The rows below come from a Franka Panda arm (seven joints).
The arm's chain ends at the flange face. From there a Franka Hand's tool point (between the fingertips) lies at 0.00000 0.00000 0.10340 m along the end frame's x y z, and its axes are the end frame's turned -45 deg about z.
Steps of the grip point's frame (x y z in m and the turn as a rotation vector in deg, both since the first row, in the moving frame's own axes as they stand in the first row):
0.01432 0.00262 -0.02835 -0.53 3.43 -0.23
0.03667 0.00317 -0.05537 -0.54 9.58 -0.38
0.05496 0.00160 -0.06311 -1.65 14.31 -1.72
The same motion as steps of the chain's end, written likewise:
0.00694 -0.00456 -0.02816 2.05 2.80 -0.23
0.01536 -0.01216 -0.05392 6.39 7.16 -0.38
0.02009 -0.02144 -0.05986 8.95 11.29 -1.72

